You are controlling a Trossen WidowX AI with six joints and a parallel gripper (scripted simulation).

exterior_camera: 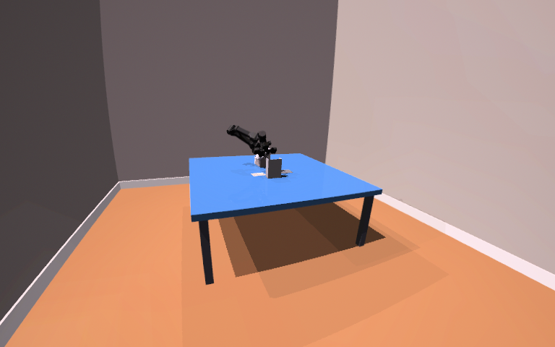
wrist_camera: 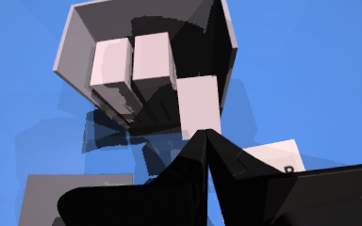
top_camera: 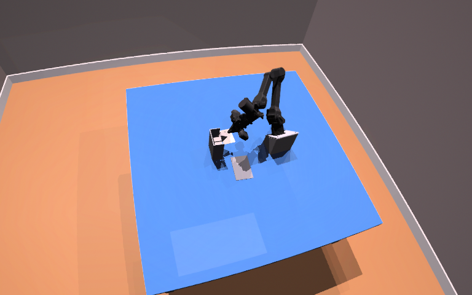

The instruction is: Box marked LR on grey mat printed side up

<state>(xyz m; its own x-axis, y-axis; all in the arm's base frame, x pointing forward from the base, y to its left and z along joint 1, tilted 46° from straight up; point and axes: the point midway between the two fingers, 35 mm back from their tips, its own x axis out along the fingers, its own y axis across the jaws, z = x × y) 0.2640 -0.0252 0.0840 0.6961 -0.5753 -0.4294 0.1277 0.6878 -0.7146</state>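
The white box lies 6 cm below my gripper tip, 5 cm ahead of it and 1 cm to the right of it. Also, from my gripper tip: flat white piece: 13 cm below, 6 cm to the right, 3 cm behind; then grey mat: 17 cm to the left, 12 cm below, 3 cm behind.
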